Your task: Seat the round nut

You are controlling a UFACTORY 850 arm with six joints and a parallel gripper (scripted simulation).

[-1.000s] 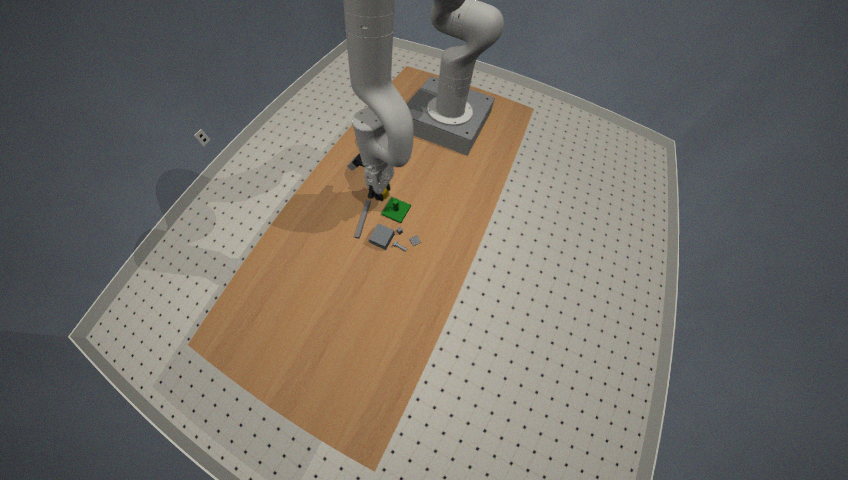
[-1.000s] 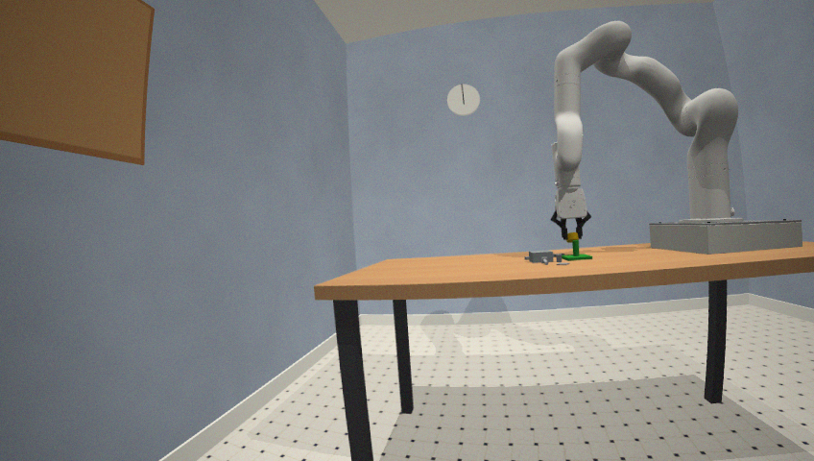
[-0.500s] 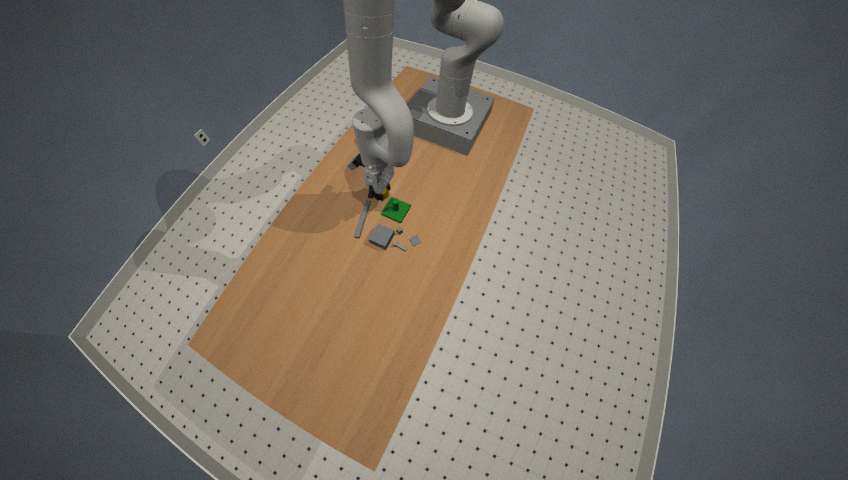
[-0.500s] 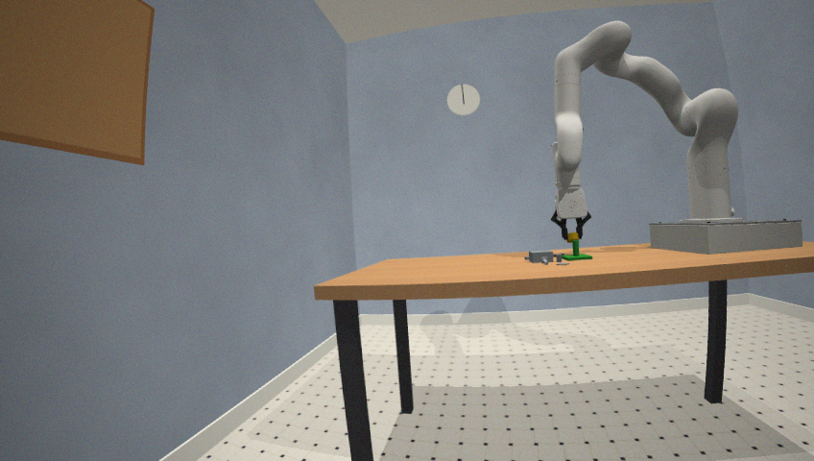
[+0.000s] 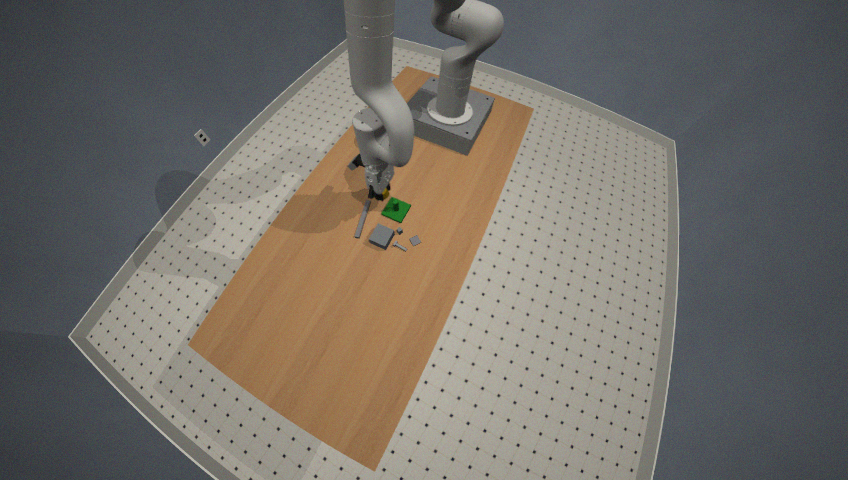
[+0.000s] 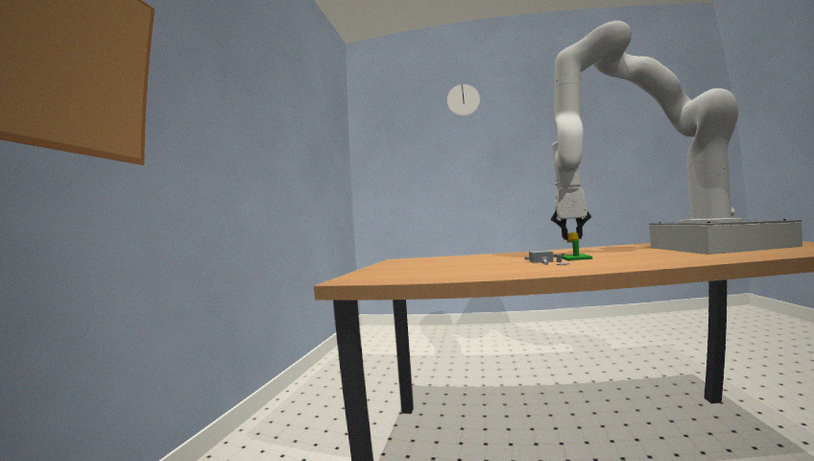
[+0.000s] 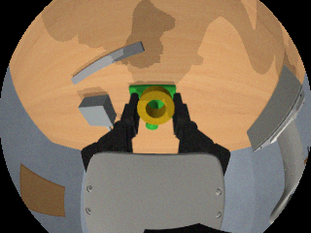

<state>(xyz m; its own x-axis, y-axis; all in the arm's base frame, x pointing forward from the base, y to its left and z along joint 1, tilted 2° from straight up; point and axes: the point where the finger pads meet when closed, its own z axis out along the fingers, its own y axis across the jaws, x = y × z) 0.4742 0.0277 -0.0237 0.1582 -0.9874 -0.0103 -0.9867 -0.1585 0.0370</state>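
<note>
Now: hand 10 cm short of the long grey bar, 2 cm to the left of it and 8 cm above it. Round my hand: grey block: 11 cm ahead, 8 cm to the left, 6 cm below; then small grey bolt: 11 cm ahead, 14 cm to the left, 7 cm below; then small grey plate: 6 cm ahead, 18 cm to the left, 8 cm below.
</note>
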